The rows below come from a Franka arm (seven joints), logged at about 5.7 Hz.
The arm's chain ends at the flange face. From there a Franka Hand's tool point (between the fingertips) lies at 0.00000 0.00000 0.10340 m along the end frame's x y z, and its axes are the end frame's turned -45 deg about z.
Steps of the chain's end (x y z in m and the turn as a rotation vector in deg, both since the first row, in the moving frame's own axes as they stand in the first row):
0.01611 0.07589 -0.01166 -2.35 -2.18 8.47
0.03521 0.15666 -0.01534 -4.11 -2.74 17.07
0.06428 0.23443 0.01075 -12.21 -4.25 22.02
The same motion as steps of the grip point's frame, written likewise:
-0.04804 0.06484 -0.01182 -0.12 -3.20 8.47
-0.09474 0.13610 -0.01572 -0.97 -4.84 17.07
-0.14255 0.21707 0.00816 -5.63 -11.64 22.02

